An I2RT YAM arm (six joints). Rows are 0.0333 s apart.
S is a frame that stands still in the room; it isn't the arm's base.
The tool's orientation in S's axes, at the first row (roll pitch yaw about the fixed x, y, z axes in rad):
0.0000, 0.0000, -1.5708
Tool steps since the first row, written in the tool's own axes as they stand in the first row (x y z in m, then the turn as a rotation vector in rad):
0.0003, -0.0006, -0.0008, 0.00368, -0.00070, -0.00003
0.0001, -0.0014, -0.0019, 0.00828, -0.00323, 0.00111
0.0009, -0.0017, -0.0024, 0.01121, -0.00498, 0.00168
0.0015, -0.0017, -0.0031, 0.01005, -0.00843, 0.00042
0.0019, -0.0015, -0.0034, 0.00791, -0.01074, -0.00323
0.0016, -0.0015, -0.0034, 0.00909, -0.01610, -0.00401
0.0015, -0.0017, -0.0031, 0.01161, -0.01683, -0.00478
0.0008, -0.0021, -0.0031, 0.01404, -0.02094, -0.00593
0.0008, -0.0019, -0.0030, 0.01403, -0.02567, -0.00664
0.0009, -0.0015, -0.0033, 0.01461, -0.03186, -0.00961
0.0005, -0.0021, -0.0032, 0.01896, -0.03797, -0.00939
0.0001, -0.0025, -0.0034, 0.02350, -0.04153, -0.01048
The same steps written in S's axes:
-0.0006, -0.0003, -0.0008, -0.00070, -0.00368, -0.00003
-0.0014, -0.0001, -0.0019, -0.00323, -0.00828, 0.00111
-0.0017, -0.0009, -0.0024, -0.00498, -0.01121, 0.00168
-0.0017, -0.0015, -0.0031, -0.00843, -0.01005, 0.00042
-0.0015, -0.0019, -0.0034, -0.01074, -0.00791, -0.00323
-0.0015, -0.0016, -0.0034, -0.01610, -0.00909, -0.00401
-0.0017, -0.0015, -0.0031, -0.01683, -0.01161, -0.00478
-0.0021, -0.0008, -0.0031, -0.02094, -0.01404, -0.00593
-0.0019, -0.0008, -0.0030, -0.02567, -0.01403, -0.00664
-0.0015, -0.0009, -0.0033, -0.03186, -0.01461, -0.00961
-0.0021, -0.0005, -0.0032, -0.03797, -0.01896, -0.00939
-0.0025, -0.0001, -0.0034, -0.04153, -0.02350, -0.01048

